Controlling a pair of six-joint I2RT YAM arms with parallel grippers.
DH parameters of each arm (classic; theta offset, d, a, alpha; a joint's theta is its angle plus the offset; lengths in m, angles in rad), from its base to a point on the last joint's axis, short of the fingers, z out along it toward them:
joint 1: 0 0.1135 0.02 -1.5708
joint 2: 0 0 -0.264 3.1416
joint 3: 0.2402 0 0.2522 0
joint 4: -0.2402 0 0.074 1.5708
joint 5: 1.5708 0 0 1.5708
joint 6: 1.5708 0.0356 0 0
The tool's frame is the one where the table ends.
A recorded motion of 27 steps. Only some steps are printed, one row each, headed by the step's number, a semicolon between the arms.
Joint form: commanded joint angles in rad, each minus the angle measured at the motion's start. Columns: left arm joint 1, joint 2, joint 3, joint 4, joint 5, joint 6; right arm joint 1, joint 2, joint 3, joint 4, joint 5, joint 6.
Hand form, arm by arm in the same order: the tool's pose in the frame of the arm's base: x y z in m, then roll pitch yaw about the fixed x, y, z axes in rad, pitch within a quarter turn. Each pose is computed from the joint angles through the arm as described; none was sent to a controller.
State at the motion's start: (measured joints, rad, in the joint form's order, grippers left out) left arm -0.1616 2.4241 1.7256 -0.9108 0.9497 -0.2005; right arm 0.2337 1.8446 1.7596 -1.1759 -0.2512 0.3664
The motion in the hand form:
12: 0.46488 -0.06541 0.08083 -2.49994 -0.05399 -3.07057; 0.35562 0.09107 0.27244 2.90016 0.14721 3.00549
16: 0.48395 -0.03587 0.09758 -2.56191 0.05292 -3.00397; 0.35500 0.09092 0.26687 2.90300 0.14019 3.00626
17: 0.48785 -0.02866 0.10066 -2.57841 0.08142 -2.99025; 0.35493 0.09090 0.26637 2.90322 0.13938 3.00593
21: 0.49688 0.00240 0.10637 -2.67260 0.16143 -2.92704; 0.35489 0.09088 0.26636 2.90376 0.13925 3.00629
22: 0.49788 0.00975 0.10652 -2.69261 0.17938 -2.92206; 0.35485 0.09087 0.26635 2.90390 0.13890 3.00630
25: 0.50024 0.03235 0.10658 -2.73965 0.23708 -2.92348; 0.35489 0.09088 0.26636 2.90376 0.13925 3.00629
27: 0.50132 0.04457 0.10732 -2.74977 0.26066 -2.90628; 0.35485 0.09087 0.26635 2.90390 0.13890 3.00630
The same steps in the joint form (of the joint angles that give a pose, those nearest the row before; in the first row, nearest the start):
12: 0.0671 0.0515 0.1301 0.0298 -0.3094 -0.0061; 0.0004 -0.0023 -0.1140 0.0263 0.0790 0.0053
16: 0.1267 0.0515 0.2026 0.0507 -0.3887 -0.0034; 0.0004 -0.0023 -0.1354 0.0401 0.0790 0.0050
17: 0.1404 0.0515 0.2152 0.0618 -0.4097 -0.0004; 0.0004 -0.0023 -0.1373 0.0412 0.0790 0.0053
21: 0.1965 0.0515 0.2403 0.0965 -0.5173 0.0050; 0.0004 -0.0023 -0.1374 0.0408 0.0793 0.0050
22: 0.2098 0.0515 0.2411 0.1053 -0.5379 0.0164; 0.0004 -0.0023 -0.1374 0.0405 0.0793 0.0050
25: 0.2518 0.0519 0.2407 0.1369 -0.5810 0.0671; 0.0004 -0.0023 -0.1374 0.0408 0.0793 0.0050
27: 0.2750 0.0515 0.2411 0.1557 -0.5921 0.0748; 0.0004 -0.0023 -0.1374 0.0405 0.0793 0.0050

